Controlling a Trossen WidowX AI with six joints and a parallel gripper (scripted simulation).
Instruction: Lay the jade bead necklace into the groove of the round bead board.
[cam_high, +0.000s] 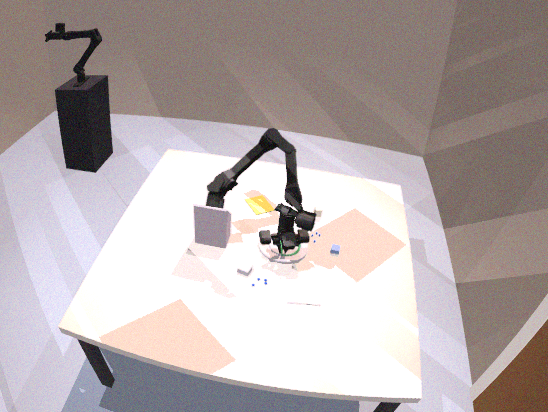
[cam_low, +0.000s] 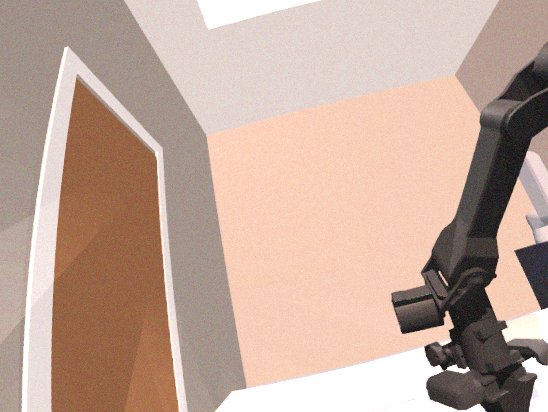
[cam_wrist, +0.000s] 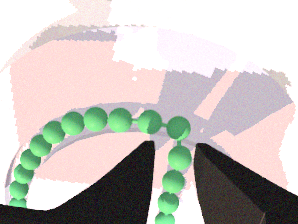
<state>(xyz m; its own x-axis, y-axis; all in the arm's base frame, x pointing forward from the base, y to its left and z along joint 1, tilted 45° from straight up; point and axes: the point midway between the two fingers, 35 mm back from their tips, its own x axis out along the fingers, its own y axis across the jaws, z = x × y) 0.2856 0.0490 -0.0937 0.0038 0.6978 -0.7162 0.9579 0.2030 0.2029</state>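
The round white bead board is 50 mm to the left of my gripper tip and 10 mm below it. Also, from my gripper tip: thin rod 230 mm to the right, 110 mm ahead, 10 mm below; blue block 210 mm ahead, 80 mm to the left, 10 mm below; cream block 300 mm to the left, 120 mm ahead.
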